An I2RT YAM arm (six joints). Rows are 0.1 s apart.
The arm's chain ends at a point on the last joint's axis. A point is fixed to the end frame.
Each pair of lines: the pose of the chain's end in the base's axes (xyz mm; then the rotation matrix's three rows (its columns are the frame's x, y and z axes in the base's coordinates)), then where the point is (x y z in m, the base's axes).
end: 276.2 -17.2 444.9; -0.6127 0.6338 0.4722; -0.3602 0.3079 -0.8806; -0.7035 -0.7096 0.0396
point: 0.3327 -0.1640 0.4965
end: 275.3 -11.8 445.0; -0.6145 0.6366 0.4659; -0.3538 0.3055 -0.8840; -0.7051 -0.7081 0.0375
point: 0.3307 -0.1592 0.4962
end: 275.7 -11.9 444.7; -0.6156 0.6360 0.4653; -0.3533 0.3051 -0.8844; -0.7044 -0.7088 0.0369
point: 0.3310 -0.1593 0.4958
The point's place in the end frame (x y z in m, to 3 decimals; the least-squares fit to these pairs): -0.018 -0.046 0.158
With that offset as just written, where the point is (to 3 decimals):
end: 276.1 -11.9 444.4; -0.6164 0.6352 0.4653; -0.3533 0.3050 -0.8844; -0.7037 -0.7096 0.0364
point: 0.331 -0.159 0.495
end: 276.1 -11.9 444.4; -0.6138 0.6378 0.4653; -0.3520 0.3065 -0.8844; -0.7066 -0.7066 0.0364
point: 0.331 -0.159 0.495
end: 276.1 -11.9 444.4; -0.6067 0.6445 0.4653; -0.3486 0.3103 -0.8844; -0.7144 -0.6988 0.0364
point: 0.331 -0.160 0.495
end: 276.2 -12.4 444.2; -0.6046 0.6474 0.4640; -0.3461 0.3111 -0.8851; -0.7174 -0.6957 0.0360
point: 0.331 -0.160 0.495
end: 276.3 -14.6 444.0; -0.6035 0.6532 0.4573; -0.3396 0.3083 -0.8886; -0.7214 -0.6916 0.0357
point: 0.329 -0.163 0.494
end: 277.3 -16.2 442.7; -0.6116 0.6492 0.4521; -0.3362 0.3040 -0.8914; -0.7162 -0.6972 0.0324
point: 0.330 -0.165 0.493
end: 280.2 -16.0 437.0; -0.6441 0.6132 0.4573; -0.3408 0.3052 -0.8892; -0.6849 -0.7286 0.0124
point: 0.336 -0.164 0.485
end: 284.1 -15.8 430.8; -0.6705 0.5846 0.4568; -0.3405 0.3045 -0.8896; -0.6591 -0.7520 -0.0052
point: 0.341 -0.164 0.476
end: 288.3 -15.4 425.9; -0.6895 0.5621 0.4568; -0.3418 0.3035 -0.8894; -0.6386 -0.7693 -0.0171
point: 0.347 -0.164 0.470
